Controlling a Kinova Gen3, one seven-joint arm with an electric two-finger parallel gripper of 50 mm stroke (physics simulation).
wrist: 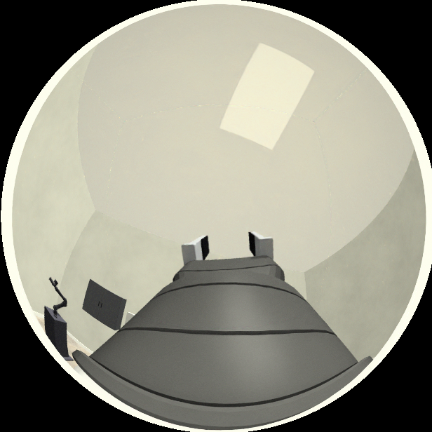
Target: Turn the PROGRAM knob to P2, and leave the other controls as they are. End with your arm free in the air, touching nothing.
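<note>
My gripper (228, 242) is open, its two fingers apart with dark inner pads and nothing between them. It is in the air and points at the pale ceiling and walls. The PROGRAM knob and the other controls do not show in the wrist view, so I cannot tell where the knob points.
A dark flat panel (104, 304) with a small mark shows at the lower left. Left of it a dark box-like stand (56, 332) carries a thin jointed arm (60, 293). A bright rectangle (267, 95) shows on the ceiling.
</note>
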